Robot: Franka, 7 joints.
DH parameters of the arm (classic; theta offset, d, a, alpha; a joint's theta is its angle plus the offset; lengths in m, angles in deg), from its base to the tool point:
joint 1: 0 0.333 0 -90
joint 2: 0 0 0 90
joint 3: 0 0.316 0.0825 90
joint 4: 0 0 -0.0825 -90
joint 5: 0 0.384 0 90
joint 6: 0 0 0.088 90
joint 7: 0 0.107 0 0
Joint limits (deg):
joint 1: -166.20..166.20
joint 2: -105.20..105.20
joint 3: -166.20..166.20
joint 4: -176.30..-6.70
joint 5: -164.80..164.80
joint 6: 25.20..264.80
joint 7: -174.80..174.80
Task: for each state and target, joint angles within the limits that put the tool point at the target. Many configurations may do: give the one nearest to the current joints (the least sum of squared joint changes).
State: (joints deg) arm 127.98 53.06 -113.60 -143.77 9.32 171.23 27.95
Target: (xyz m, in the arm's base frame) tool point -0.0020 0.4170 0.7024
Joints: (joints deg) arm 166.20 91.23 -130.48 -135.09 12.42 182.63 27.95
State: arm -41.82 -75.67 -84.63 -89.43 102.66 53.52 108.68
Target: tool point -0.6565 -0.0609 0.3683
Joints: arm -42.94 -90.53 -101.17 -89.06 104.18 54.83 108.68
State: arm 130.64 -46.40 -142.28 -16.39 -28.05 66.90 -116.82
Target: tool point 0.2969 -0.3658 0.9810
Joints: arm 123.67 -25.16 -143.64 -6.70 -30.09 91.17 -116.82
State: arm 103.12 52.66 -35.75 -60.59 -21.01 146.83 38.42
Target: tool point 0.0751 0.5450 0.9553
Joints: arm 109.53 10.00 -34.69 -54.13 -21.17 145.47 38.42
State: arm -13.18 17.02 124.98 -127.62 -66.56 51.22 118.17
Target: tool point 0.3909 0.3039 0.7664
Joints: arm -37.85 31.37 120.13 -82.69 -83.36 59.33 118.17
